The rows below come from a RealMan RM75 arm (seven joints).
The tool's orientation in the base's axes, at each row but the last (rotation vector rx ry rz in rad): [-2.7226, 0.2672, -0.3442]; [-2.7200, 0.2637, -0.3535]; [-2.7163, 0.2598, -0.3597]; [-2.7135, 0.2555, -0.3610]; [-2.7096, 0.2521, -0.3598]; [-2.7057, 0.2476, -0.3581]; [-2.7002, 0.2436, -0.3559]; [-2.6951, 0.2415, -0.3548]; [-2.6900, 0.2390, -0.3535]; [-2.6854, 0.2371, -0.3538]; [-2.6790, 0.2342, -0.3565]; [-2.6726, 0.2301, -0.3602]
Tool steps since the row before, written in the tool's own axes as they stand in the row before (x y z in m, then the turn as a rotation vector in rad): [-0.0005, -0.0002, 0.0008, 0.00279, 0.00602, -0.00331]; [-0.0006, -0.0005, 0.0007, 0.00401, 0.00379, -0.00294]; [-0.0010, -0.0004, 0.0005, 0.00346, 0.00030, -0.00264]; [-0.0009, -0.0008, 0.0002, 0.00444, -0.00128, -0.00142]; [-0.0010, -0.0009, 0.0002, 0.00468, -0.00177, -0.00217]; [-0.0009, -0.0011, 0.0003, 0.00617, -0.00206, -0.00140]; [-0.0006, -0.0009, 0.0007, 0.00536, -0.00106, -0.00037]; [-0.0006, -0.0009, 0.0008, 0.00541, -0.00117, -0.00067]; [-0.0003, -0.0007, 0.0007, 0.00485, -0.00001, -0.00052]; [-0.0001, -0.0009, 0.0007, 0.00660, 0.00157, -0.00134]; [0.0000, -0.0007, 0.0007, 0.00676, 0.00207, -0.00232]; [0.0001, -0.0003, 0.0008, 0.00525, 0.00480, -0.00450]
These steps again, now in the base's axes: [-0.0002, 0.0006, -0.0007, 0.00092, -0.00727, 0.00116]; [-0.0003, 0.0008, -0.0006, 0.00248, -0.00539, 0.00197]; [-0.0008, 0.0008, -0.0005, 0.00250, -0.00199, 0.00297]; [-0.0007, 0.0010, 0.0000, 0.00398, -0.00035, 0.00273]; [-0.0008, 0.0011, 0.0000, 0.00405, -0.00023, 0.00364]; [-0.0006, 0.0013, 0.0000, 0.00572, -0.00002, 0.00339]; [-0.0003, 0.0012, -0.0004, 0.00512, -0.00036, 0.00190]; [-0.0002, 0.0012, -0.0005, 0.00510, -0.00038, 0.00222]; [0.0000, 0.0010, -0.0004, 0.00448, -0.00125, 0.00148]; [0.0002, 0.0011, -0.0003, 0.00574, -0.00336, 0.00189]; [0.0003, 0.0009, -0.0003, 0.00556, -0.00423, 0.00257]; [0.0004, 0.0006, -0.0005, 0.00321, -0.00720, 0.00296]
